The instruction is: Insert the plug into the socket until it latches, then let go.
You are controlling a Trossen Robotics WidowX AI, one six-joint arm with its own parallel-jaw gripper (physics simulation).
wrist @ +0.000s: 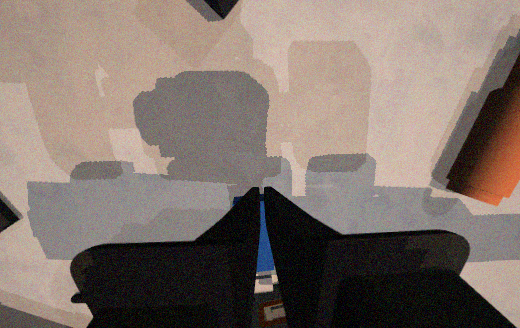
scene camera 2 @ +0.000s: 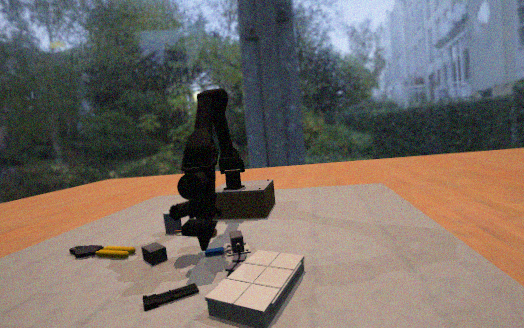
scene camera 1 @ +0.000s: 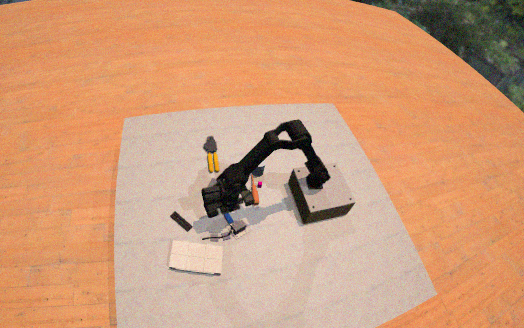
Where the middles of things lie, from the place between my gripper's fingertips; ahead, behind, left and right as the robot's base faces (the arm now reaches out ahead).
I see my gripper 110 mm to the left of the orange-handled screwdriver (wrist: 478, 172) and 110 mm past it. From my hand the other things lie so: tiled block (scene camera 1: 192, 257) 210 mm to the left, 120 mm ahead, 10 mm above.
